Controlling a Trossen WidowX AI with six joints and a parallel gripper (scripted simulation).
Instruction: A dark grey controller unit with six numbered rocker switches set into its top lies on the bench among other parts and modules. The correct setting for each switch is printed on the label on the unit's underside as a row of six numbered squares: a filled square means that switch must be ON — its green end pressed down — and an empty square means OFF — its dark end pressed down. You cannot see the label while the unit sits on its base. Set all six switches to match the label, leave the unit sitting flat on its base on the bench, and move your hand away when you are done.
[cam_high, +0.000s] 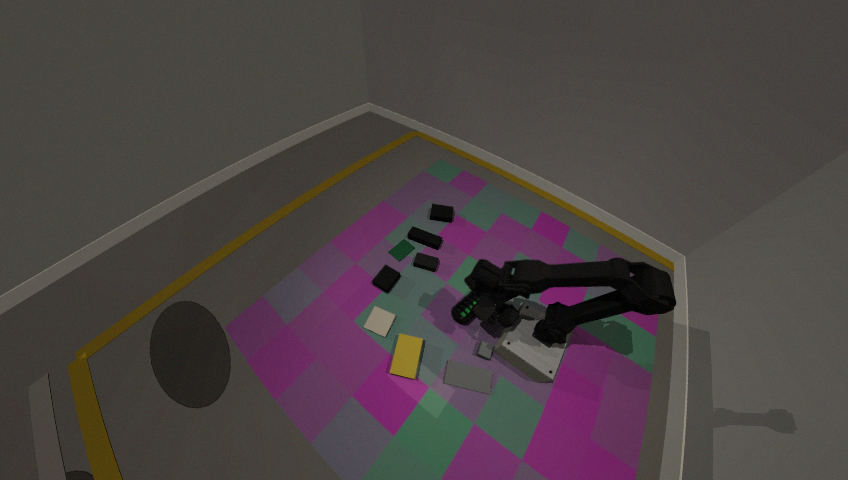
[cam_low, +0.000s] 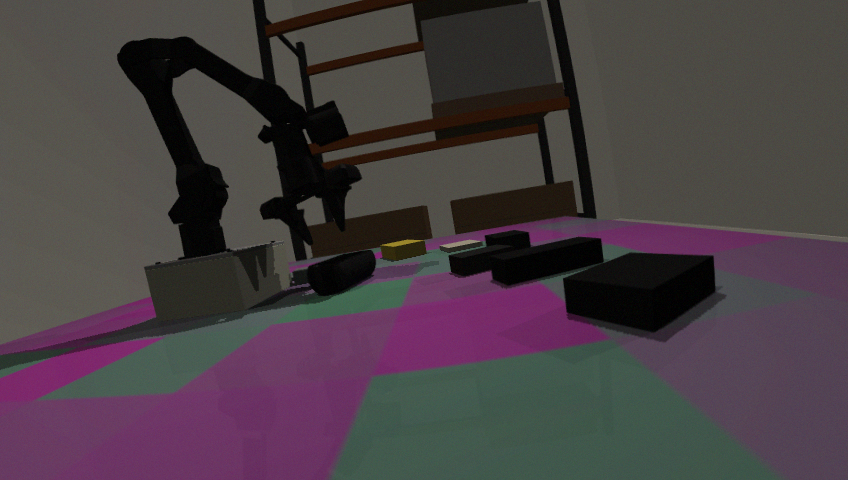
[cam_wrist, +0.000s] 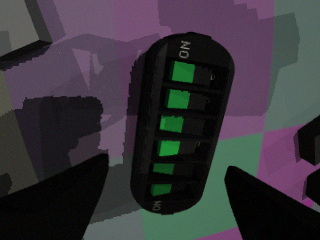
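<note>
Now: gripper tip 100 mm past the small grey piece, 90 mm to the right of it and 70 mm above it. Round my gripper tip: yellow block: 90 mm ahead, 260 mm to the left, 70 mm below; grey plate: 100 mm behind, 190 mm to the left, 80 mm below; cream plate: 230 mm ahead, 240 mm to the left, 80 mm below.
</note>
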